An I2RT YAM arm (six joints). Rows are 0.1 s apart.
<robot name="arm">
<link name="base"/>
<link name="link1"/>
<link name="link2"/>
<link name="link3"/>
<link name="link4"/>
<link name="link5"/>
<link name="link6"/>
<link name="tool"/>
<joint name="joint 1" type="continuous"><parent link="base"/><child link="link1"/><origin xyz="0 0 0.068"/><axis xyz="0 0 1"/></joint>
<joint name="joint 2" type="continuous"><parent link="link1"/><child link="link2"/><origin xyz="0.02 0.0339 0.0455" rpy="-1.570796 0 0"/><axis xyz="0 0 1"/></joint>
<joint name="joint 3" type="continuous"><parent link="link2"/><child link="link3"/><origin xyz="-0.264 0 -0.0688" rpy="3.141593 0 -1.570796"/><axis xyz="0 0 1"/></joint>
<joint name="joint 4" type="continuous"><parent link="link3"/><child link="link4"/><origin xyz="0.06 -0.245 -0.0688" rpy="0 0 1.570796"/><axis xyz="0 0 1"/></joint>
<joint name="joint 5" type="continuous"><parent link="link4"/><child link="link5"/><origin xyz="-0.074 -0.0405 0.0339" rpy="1.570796 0 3.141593"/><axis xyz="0 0 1"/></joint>
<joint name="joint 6" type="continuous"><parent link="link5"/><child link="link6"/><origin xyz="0.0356 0 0.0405" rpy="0 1.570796 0"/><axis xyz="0 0 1"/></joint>
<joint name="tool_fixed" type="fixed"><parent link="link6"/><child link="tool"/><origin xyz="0 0 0" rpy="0 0 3.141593"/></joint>
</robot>
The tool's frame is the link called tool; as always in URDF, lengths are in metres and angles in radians. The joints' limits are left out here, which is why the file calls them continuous.
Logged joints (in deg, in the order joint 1, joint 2, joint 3, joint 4, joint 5, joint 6), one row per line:
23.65, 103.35, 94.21, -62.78, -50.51, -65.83
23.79, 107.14, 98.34, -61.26, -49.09, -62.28
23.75, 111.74, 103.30, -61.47, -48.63, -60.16
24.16, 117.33, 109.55, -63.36, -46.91, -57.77
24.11, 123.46, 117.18, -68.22, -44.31, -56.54
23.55, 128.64, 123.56, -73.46, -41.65, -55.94
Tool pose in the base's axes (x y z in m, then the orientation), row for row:
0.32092, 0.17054, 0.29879, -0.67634, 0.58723, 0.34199, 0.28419
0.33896, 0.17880, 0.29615, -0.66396, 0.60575, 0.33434, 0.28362
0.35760, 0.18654, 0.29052, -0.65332, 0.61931, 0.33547, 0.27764
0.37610, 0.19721, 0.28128, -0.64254, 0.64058, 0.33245, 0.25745
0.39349, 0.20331, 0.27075, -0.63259, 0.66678, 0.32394, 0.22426
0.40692, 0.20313, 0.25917, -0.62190, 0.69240, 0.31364, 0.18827
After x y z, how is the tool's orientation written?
As a quaternion, x y z w.
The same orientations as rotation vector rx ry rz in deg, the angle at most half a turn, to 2 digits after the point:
-103.68, 90.02, 52.43
-101.81, 92.89, 51.27
-100.49, 95.26, 51.60
-99.85, 99.55, 51.66
-100.02, 105.42, 51.22
-100.24, 111.60, 50.55

